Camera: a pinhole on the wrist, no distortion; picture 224 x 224 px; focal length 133.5 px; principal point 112.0 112.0 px. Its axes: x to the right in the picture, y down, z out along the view. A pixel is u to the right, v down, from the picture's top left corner.
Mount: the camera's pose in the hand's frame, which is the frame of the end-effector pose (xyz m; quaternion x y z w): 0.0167 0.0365 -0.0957 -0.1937 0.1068 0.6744 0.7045
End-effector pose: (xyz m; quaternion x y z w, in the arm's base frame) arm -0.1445 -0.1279 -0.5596 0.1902 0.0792 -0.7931 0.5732
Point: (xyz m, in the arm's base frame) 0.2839 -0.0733 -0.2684
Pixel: 181.3 197.0
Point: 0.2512 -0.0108 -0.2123
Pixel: 159.1 211.7
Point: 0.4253 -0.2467 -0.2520
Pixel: 208.4 151.6
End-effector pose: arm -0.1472 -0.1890 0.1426 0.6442 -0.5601 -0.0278 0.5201
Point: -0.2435 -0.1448 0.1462
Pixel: 92.1 176.7
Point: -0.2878 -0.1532 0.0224
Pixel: 36.8 198.3
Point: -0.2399 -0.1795 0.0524
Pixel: 19.9 177.2
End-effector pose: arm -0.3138 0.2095 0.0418 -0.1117 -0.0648 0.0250 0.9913
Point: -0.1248 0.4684 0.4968
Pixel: 81.7 33.2
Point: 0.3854 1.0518 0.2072
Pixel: outside the picture
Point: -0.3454 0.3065 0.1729
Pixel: 69.0 108.6
